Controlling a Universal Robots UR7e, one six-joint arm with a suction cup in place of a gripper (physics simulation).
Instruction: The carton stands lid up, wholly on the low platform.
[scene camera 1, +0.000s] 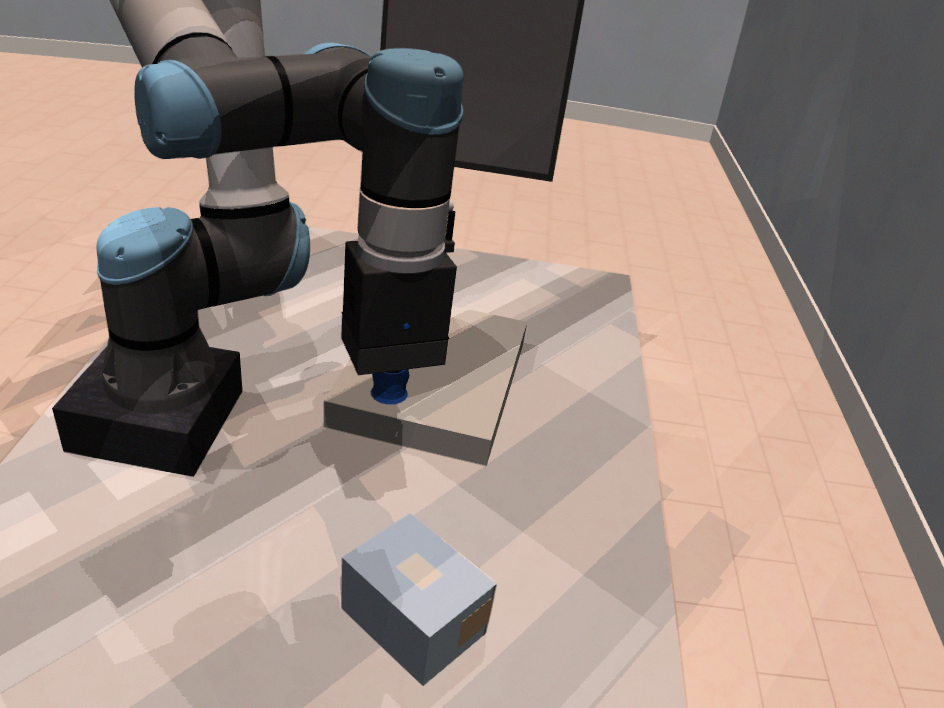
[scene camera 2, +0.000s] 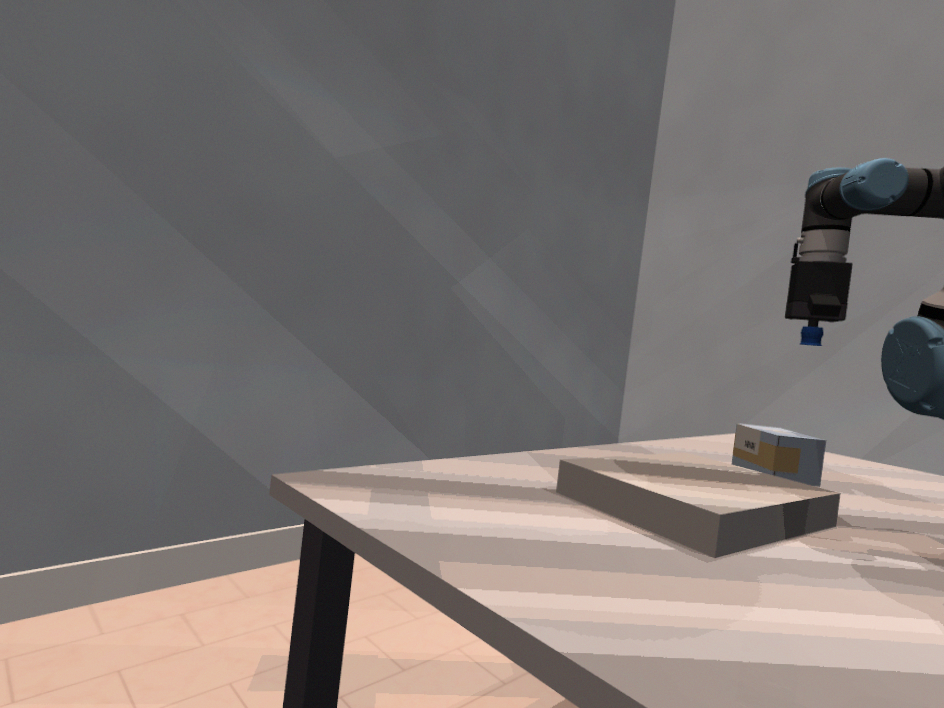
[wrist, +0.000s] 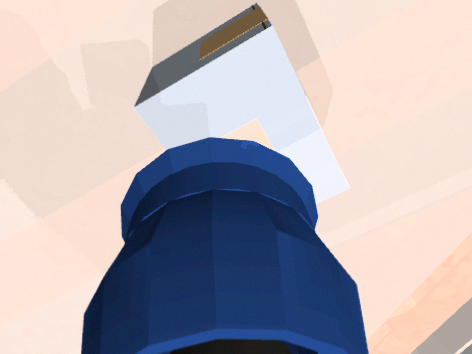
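Seen in the pictures: hand, tool point: (scene camera 1: 389, 392) (scene camera 2: 810, 344) (wrist: 220, 227); arm's base, link origin: (scene camera 1: 160, 378).
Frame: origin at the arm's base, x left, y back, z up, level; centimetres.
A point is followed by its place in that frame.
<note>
The blue-grey carton (scene camera 1: 449, 602) {x -34.4, y -39.7, z 1.5 cm} (scene camera 2: 796, 457) {x -25.5, y -32.2, z -2.3 cm} (wrist: 250, 85) {x -26.1, y -35.1, z 1.5 cm} rests on the table beside the low platform, apart from it. Its upper face is level and has a beige square; an orange-brown patch and a printed label show on its sides. I cannot tell whether the upper face is the lid. The low grey-beige platform (scene camera 1: 465, 415) {x 0.6, y -42.3, z -2.6 cm} (scene camera 2: 671, 487) {x 25.8, y -37.5, z -2.6 cm} bears nothing. My gripper, a blue suction cup (scene camera 1: 390, 390) (scene camera 2: 811, 336) (wrist: 217, 175), points down, holds nothing and hangs well above the table. In the wrist view it hides part of the carton.
The table (scene camera 1: 579, 487) {x -7.3, y -58.5, z -7.5 cm} (scene camera 2: 472, 533) {x 50.4, y -49.5, z -7.4 cm} carries the carton, the platform and the arm's black base block (scene camera 1: 129, 442) {x -9.8, y 1.6, z -3.3 cm}. A dark panel (scene camera 1: 488, 83) stands behind the table. A dark grey wall (scene camera 1: 854, 228) rises at the right in scene camera 1.
</note>
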